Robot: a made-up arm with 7 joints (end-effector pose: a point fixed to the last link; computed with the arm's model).
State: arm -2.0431 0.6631 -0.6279 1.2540 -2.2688 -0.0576 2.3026
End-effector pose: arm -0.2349 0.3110 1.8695 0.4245 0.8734 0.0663 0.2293
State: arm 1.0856 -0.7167 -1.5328 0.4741 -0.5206 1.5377 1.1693
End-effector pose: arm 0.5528 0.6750 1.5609 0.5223 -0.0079 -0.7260 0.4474
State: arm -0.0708 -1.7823 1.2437 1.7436 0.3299 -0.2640 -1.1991
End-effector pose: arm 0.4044 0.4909 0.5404 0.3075 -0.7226 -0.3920 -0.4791
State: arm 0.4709 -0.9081 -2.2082 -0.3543 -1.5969 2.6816 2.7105
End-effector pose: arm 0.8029 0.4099 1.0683 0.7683 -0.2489 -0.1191 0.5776
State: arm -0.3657 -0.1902 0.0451 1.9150 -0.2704 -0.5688 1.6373
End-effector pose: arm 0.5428 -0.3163 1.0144 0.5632 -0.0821 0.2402 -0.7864
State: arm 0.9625 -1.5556 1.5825 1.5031 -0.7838 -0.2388 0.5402
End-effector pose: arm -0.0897 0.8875 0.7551 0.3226 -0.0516 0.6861 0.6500
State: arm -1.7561 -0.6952 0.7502 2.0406 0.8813 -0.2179 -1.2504
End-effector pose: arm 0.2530 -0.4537 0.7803 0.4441 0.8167 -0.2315 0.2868
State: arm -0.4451 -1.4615 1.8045 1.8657 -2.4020 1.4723 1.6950
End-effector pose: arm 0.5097 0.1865 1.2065 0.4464 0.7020 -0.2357 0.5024
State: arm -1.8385 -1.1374 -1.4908 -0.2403 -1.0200 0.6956 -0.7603
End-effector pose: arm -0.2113 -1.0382 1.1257 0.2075 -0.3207 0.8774 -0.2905
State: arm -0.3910 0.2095 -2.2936 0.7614 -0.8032 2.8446 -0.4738
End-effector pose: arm -0.3589 -0.2123 1.6955 0.3657 -0.8424 0.3956 0.0147
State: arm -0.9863 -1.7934 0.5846 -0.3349 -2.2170 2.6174 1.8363
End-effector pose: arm 0.5062 -0.7458 0.8159 0.8072 0.1759 -0.5359 0.1741
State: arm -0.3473 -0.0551 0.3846 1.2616 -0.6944 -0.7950 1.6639
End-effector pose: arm 0.5543 -0.1400 1.5161 0.6632 -0.0536 -0.1324 -0.7347
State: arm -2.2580 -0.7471 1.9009 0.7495 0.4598 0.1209 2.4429
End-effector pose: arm -0.1144 -0.6028 1.6045 0.1122 -0.8339 0.1157 0.5279
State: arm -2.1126 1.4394 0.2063 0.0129 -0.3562 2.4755 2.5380
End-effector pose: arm 0.4199 0.9752 0.8095 0.5814 0.0135 -0.0521 0.8118
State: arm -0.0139 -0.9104 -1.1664 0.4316 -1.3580 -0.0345 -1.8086
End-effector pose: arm 0.9625 -0.2625 1.3532 0.3876 -0.2322 0.8720 -0.1881
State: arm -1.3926 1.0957 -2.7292 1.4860 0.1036 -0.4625 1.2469
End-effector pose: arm -0.5504 0.7264 0.5347 0.7257 -0.4731 0.4533 0.2099
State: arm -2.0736 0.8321 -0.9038 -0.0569 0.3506 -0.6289 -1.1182
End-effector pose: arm 0.2320 0.7479 1.6652 0.6316 -0.4827 0.0534 -0.6043
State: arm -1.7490 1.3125 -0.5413 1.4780 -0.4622 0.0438 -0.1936
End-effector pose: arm -0.3492 0.6225 1.5518 0.5355 -0.2485 -0.3997 -0.7012
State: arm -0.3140 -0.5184 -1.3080 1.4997 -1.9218 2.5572 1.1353
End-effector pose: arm 0.4848 -0.6133 1.2140 0.9843 -0.0659 -0.0162 0.1627
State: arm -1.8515 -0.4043 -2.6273 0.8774 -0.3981 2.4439 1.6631
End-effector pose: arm -0.3524 -0.1209 1.7454 0.4829 -0.7922 0.0689 -0.3667
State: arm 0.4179 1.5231 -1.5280 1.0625 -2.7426 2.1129 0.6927
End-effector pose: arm -0.4918 -0.7922 1.1174 0.8437 -0.4013 -0.3494 -0.0716
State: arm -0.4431 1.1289 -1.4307 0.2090 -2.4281 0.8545 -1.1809
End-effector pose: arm -0.9950 0.2544 1.4868 0.3587 0.1374 0.5368 -0.7512
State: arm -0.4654 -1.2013 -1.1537 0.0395 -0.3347 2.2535 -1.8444
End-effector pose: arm 0.8565 -0.4175 1.0800 0.0100 0.9094 -0.2811 -0.3065
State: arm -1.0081 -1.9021 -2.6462 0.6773 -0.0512 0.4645 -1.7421
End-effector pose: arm 0.2651 -1.0747 0.6796 0.0095 -0.0132 -0.9867 0.1618
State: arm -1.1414 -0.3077 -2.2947 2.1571 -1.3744 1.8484 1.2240
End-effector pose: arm -0.6585 -0.2377 1.2764 0.2875 -0.3193 -0.0643 -0.9007
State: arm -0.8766 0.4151 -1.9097 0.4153 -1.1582 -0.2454 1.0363
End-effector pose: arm -0.5984 0.2480 1.8543 0.4430 0.3907 0.2239 0.7753
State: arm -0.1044 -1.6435 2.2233 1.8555 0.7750 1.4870 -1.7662
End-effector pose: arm 0.5159 0.3013 1.0651 0.1074 0.7581 -0.2966 0.5707
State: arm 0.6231 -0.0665 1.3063 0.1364 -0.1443 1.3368 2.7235
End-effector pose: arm 0.1157 -0.0402 1.9136 0.1796 -0.8356 -0.5069 0.1118
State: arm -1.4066 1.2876 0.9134 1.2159 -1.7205 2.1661 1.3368
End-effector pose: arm 0.2022 0.9198 1.0757 0.4758 -0.5612 -0.2217 0.6399
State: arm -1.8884 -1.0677 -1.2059 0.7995 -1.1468 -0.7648 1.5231
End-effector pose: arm -0.7842 -0.7237 1.1761 0.4272 0.6070 -0.3916 0.5438
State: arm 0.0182 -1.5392 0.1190 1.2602 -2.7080 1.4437 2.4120
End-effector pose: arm 0.7414 0.2609 0.2477 0.9292 0.2302 0.0204 0.2883
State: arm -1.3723 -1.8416 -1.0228 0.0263 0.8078 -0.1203 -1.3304
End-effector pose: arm 0.0526 -1.0342 0.2740 0.8280 0.4624 0.3102 0.0664
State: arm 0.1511 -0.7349 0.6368 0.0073 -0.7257 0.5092 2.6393
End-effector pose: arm 0.7245 -0.0002 1.6823 0.1584 0.7667 -0.3670 -0.5024
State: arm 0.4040 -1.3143 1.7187 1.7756 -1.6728 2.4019 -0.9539
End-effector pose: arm 0.3051 0.5162 1.1767 0.1776 -0.2580 0.7350 -0.6014
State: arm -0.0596 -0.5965 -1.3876 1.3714 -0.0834 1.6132 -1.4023
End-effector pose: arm 0.5558 -0.6290 1.3554 0.7526 -0.5388 0.3623 0.1095
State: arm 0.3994 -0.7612 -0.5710 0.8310 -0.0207 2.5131 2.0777
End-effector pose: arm 0.8375 0.1119 1.3093 0.1784 0.7820 -0.5597 0.2082
